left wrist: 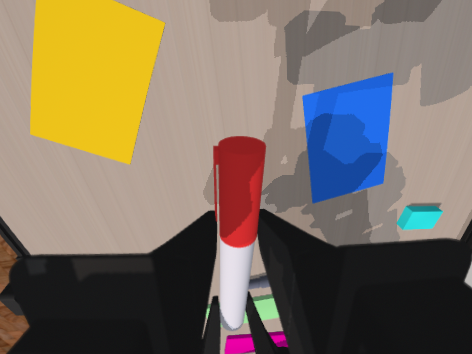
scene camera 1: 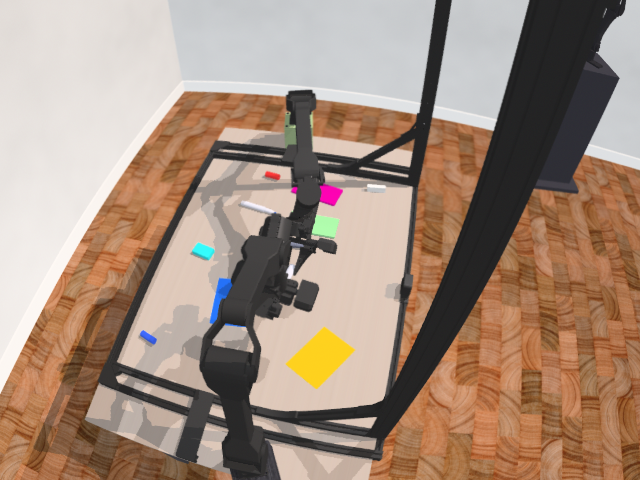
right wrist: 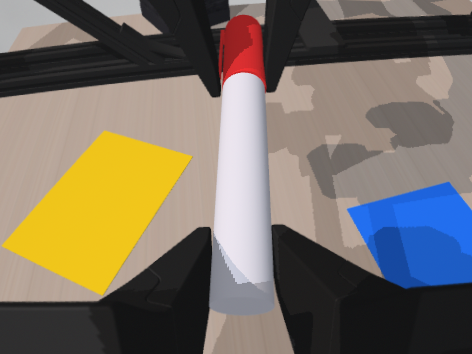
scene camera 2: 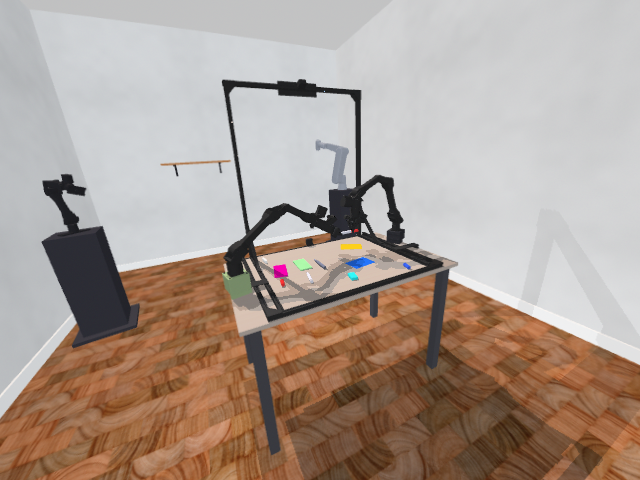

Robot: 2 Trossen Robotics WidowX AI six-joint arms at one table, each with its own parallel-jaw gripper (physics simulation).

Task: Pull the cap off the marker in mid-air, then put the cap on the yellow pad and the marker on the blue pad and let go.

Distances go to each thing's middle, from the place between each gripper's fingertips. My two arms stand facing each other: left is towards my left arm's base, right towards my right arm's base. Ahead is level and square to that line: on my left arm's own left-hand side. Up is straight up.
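The yellow pad (scene camera 1: 325, 352) is 8 cm behind my right hand, 15 cm to the left of it and 14 cm below it. The cyan block (left wrist: 413, 217) is 29 cm ahead of my right hand, 15 cm to the right of it and 14 cm below it. The blue pad (left wrist: 347, 127) is 17 cm ahead of my right hand, 1 cm to the left of it and 14 cm below it.
The blue pad is 15 cm ahead of my left hand, 6 cm to the right of it and 15 cm below it. The cyan block is 26 cm ahead of my left hand, 22 cm to the right of it and 14 cm below it. The yellow pad is 11 cm behind my left hand, 8 cm to the left of it and 15 cm below it.
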